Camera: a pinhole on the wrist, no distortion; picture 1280 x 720 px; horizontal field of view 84.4 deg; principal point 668.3 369.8 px. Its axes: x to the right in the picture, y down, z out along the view. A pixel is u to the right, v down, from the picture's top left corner.
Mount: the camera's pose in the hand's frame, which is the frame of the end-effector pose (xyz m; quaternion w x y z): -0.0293 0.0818 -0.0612 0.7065 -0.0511 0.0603 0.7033
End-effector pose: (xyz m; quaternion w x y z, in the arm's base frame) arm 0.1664 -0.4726 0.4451 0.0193 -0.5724 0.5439 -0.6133
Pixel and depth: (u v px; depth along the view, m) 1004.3 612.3 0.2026
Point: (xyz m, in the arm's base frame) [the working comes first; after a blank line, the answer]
In the camera's frame: 0.0964 0.0696 0.2026

0.1641 -0.5763 0.2048
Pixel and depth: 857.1 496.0 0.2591
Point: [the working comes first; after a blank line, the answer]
In the camera's frame: 0.0693 0.0463 0.2591

0.2099 -0.6230 0.2188
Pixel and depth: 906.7 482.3 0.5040
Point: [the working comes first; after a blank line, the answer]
In the camera's frame: 0.1702 0.0803 0.5040

0.3013 -0.8057 0.0469
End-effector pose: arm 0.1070 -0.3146 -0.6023 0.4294 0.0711 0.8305 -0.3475
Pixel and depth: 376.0 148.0 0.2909
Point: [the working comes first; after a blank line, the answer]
In the camera's frame: -0.1205 -0.0914 0.2909

0.2315 -0.4761 -0.7514
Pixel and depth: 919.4 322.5 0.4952
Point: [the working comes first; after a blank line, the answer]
In the camera's frame: 0.1762 -0.0332 0.4952

0.5043 -0.3223 -0.9386
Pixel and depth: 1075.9 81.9 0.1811
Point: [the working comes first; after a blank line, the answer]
In the camera's frame: 0.1046 -0.0739 0.1811

0.2329 -0.2277 -0.7875
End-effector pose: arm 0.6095 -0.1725 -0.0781 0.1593 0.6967 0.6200 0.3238
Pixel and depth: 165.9 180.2 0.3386
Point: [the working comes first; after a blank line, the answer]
In the camera's frame: -0.2410 -0.0910 0.3386

0.7331 -0.0350 -0.3553
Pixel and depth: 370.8 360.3 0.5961
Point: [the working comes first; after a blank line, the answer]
In the camera's frame: -0.2513 -0.0080 0.5961

0.9215 -0.0713 -0.5463
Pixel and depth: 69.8 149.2 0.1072
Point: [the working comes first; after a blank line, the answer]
In the camera's frame: -0.0909 -0.0335 0.1072

0.6542 -0.1584 -0.1146
